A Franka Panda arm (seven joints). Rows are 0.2 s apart.
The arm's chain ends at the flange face. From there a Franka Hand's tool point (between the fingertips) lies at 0.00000 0.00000 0.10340 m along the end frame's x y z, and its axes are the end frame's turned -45 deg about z.
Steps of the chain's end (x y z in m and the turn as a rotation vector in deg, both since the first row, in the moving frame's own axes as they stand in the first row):
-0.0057 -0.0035 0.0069 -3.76 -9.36 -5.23
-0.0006 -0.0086 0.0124 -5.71 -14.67 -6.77
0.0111 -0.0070 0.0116 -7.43 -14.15 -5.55
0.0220 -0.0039 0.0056 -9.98 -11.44 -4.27
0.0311 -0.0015 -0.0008 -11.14 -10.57 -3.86
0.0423 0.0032 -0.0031 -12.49 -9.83 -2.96
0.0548 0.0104 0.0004 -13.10 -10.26 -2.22
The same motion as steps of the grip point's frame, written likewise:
-0.0185 -0.0128 0.0053 3.96 -9.28 -5.23
-0.0206 -0.0162 0.0085 6.34 -14.41 -6.77
-0.0148 -0.0042 0.0076 4.75 -15.26 -5.55
-0.0087 0.0120 0.0020 1.03 -15.15 -4.27
-0.0043 0.0226 -0.0045 -0.40 -15.35 -3.86
-0.0004 0.0363 -0.0071 -1.88 -15.78 -2.96
0.0021 0.0502 -0.0039 -2.01 -16.52 -2.22

